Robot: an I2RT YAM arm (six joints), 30 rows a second.
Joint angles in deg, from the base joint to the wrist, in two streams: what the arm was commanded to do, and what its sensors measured. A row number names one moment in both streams.
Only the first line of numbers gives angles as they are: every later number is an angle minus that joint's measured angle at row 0.
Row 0, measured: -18.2 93.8 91.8 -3.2 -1.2 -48.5
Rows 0 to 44, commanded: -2.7 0.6 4.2 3.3 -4.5 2.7; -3.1 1.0 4.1 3.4 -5.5 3.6; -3.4 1.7 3.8 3.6 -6.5 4.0; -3.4 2.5 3.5 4.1 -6.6 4.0; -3.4 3.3 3.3 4.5 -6.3 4.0; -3.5 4.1 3.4 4.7 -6.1 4.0; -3.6 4.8 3.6 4.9 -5.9 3.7; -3.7 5.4 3.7 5.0 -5.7 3.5; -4.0 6.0 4.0 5.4 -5.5 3.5; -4.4 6.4 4.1 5.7 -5.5 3.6; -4.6 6.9 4.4 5.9 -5.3 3.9; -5.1 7.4 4.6 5.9 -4.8 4.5; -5.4 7.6 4.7 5.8 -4.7 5.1; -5.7 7.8 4.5 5.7 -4.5 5.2; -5.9 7.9 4.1 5.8 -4.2 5.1; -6.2 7.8 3.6 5.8 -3.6 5.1; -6.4 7.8 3.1 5.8 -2.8 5.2; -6.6 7.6 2.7 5.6 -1.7 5.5; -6.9 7.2 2.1 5.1 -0.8 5.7; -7.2 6.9 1.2 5.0 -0.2 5.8; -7.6 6.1 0.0 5.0 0.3 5.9; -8.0 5.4 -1.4 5.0 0.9 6.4; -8.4 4.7 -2.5 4.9 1.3 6.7; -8.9 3.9 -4.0 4.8 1.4 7.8; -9.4 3.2 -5.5 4.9 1.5 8.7; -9.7 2.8 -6.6 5.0 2.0 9.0; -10.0 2.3 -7.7 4.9 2.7 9.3; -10.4 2.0 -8.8 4.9 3.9 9.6; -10.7 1.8 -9.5 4.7 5.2 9.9; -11.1 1.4 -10.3 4.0 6.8 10.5; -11.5 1.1 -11.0 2.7 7.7 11.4; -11.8 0.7 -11.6 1.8 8.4 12.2; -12.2 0.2 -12.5 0.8 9.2 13.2; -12.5 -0.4 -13.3 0.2 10.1 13.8; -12.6 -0.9 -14.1 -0.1 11.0 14.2; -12.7 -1.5 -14.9 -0.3 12.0 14.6; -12.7 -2.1 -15.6 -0.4 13.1 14.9; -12.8 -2.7 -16.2 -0.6 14.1 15.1; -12.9 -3.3 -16.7 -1.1 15.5 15.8; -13.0 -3.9 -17.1 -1.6 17.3 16.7; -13.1 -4.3 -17.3 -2.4 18.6 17.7; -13.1 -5.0 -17.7 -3.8 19.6 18.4; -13.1 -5.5 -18.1 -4.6 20.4 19.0; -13.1 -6.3 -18.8 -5.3 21.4 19.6; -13.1 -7.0 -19.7 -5.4 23.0 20.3
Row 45, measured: -12.9 -2.7 -18.6 -6.0 16.4 18.6
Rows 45 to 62, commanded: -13.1 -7.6 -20.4 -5.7 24.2 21.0; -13.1 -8.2 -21.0 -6.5 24.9 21.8; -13.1 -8.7 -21.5 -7.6 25.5 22.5; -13.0 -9.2 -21.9 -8.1 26.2 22.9; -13.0 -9.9 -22.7 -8.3 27.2 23.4; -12.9 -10.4 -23.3 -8.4 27.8 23.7; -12.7 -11.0 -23.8 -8.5 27.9 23.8; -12.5 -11.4 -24.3 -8.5 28.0 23.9; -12.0 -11.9 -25.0 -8.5 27.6 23.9; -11.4 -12.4 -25.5 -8.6 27.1 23.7; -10.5 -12.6 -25.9 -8.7 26.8 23.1; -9.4 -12.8 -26.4 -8.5 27.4 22.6; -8.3 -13.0 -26.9 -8.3 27.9 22.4; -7.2 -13.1 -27.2 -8.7 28.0 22.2; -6.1 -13.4 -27.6 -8.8 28.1 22.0; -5.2 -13.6 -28.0 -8.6 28.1 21.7; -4.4 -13.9 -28.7 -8.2 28.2 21.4; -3.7 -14.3 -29.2 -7.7 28.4 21.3
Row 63, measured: -5.7 -11.2 -28.3 -10.4 25.8 23.6
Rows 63 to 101, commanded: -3.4 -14.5 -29.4 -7.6 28.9 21.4; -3.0 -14.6 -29.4 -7.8 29.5 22.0; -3.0 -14.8 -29.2 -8.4 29.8 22.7; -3.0 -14.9 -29.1 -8.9 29.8 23.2; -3.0 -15.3 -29.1 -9.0 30.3 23.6; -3.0 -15.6 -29.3 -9.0 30.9 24.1; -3.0 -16.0 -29.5 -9.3 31.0 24.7; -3.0 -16.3 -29.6 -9.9 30.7 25.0; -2.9 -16.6 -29.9 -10.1 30.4 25.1; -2.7 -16.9 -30.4 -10.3 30.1 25.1; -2.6 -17.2 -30.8 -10.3 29.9 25.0; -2.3 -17.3 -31.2 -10.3 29.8 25.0; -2.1 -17.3 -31.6 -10.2 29.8 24.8; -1.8 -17.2 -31.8 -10.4 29.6 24.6; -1.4 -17.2 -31.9 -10.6 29.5 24.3; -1.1 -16.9 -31.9 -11.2 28.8 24.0; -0.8 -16.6 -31.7 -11.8 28.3 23.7; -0.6 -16.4 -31.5 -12.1 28.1 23.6; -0.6 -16.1 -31.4 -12.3 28.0 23.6; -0.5 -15.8 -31.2 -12.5 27.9 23.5; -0.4 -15.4 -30.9 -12.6 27.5 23.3; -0.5 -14.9 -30.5 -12.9 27.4 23.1; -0.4 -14.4 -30.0 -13.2 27.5 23.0; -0.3 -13.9 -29.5 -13.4 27.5 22.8; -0.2 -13.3 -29.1 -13.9 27.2 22.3; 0.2 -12.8 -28.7 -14.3 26.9 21.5; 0.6 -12.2 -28.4 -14.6 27.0 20.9; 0.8 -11.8 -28.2 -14.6 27.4 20.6; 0.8 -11.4 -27.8 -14.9 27.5 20.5; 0.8 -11.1 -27.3 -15.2 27.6 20.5; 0.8 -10.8 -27.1 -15.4 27.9 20.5; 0.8 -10.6 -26.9 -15.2 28.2 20.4; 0.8 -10.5 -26.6 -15.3 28.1 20.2; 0.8 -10.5 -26.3 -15.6 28.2 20.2; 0.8 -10.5 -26.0 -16.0 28.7 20.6; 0.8 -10.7 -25.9 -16.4 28.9 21.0; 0.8 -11.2 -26.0 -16.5 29.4 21.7; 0.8 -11.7 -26.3 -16.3 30.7 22.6; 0.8 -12.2 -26.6 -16.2 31.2 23.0
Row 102, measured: 0.6 -9.9 -28.6 -17.2 26.7 22.7
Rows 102 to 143, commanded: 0.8 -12.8 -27.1 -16.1 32.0 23.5; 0.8 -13.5 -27.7 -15.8 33.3 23.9; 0.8 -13.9 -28.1 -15.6 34.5 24.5; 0.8 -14.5 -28.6 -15.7 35.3 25.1; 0.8 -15.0 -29.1 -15.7 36.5 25.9; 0.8 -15.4 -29.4 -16.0 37.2 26.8; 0.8 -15.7 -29.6 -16.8 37.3 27.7; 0.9 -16.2 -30.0 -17.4 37.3 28.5; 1.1 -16.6 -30.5 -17.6 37.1 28.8; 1.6 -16.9 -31.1 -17.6 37.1 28.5; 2.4 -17.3 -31.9 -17.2 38.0 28.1; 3.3 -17.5 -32.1 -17.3 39.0 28.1; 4.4 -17.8 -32.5 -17.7 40.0 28.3; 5.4 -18.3 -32.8 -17.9 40.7 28.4; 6.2 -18.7 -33.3 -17.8 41.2 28.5; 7.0 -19.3 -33.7 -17.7 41.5 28.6; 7.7 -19.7 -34.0 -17.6 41.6 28.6; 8.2 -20.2 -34.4 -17.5 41.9 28.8; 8.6 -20.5 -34.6 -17.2 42.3 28.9; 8.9 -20.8 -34.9 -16.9 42.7 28.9; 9.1 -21.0 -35.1 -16.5 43.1 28.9; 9.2 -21.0 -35.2 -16.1 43.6 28.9; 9.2 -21.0 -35.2 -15.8 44.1 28.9; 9.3 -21.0 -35.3 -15.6 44.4 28.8; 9.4 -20.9 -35.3 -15.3 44.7 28.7; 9.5 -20.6 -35.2 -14.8 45.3 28.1; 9.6 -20.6 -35.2 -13.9 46.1 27.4; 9.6 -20.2 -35.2 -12.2 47.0 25.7; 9.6 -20.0 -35.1 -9.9 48.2 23.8; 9.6 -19.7 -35.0 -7.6 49.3 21.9; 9.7 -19.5 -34.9 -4.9 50.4 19.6; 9.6 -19.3 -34.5 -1.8 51.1 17.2; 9.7 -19.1 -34.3 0.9 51.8 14.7; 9.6 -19.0 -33.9 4.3 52.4 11.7; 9.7 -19.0 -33.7 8.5 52.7 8.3; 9.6 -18.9 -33.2 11.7 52.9 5.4; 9.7 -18.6 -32.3 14.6 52.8 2.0; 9.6 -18.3 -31.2 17.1 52.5 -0.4; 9.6 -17.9 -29.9 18.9 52.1 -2.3; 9.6 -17.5 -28.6 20.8 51.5 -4.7; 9.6 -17.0 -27.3 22.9 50.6 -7.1; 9.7 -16.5 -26.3 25.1 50.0 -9.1
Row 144, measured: 9.2 -16.7 -31.4 10.5 48.6 2.9
